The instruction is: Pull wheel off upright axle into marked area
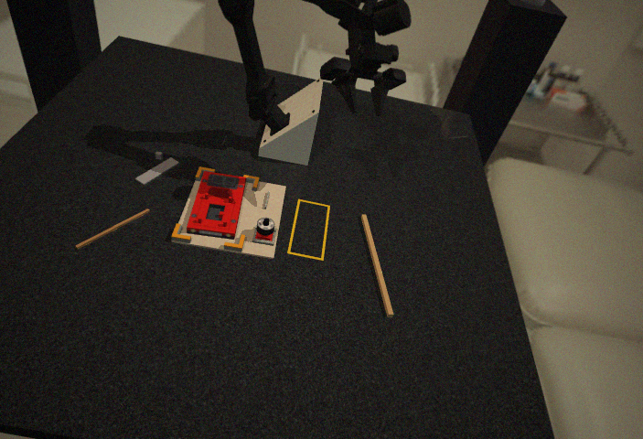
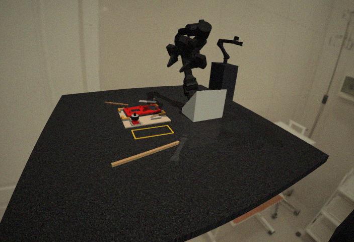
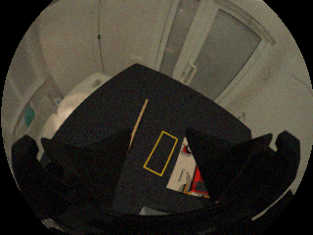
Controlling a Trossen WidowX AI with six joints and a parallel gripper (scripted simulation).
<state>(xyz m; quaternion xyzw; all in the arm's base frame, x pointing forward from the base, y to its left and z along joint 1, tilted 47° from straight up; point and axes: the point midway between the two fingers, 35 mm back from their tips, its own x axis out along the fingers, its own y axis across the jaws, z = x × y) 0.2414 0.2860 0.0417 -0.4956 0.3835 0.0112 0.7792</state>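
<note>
The grey wheel lies 110 mm ahead of my gripper tip, 170 mm to the right of it and 260 mm below it. Round my gripper tip: grey strip (70 mm behind, 460 mm to the right, 300 mm below); silver hub (110 mm ahead, 180 mm to the right, 270 mm below).
</note>
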